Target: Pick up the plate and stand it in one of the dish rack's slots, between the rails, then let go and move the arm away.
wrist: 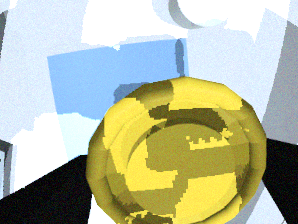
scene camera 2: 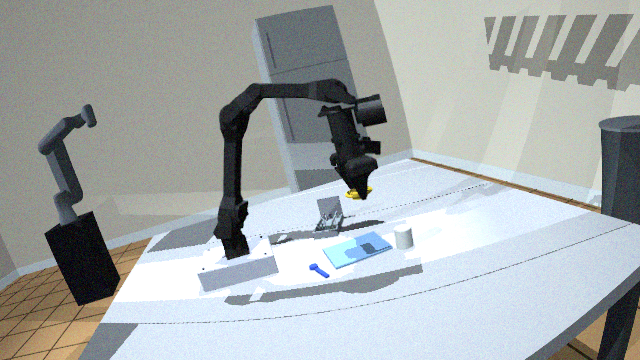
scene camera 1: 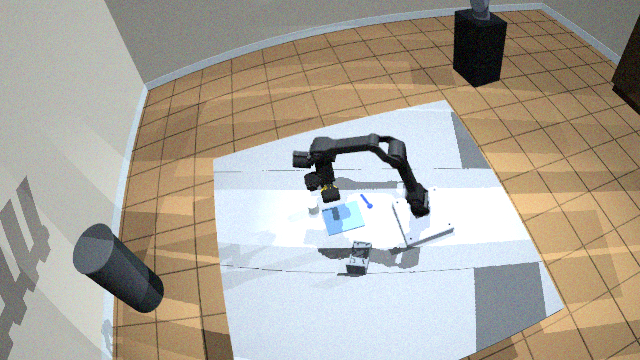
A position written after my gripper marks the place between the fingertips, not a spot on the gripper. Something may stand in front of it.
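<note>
There is a light blue mat (scene camera 2: 369, 245), (wrist: 85, 84), (scene camera 1: 341, 218) here, and I see a grey dish rack (scene camera 2: 329, 225) too. A yellow plate (wrist: 181, 143) is here as well, and it is carried by my gripper (scene camera 2: 359, 196), (wrist: 176, 158), (scene camera 1: 329, 193).
</note>
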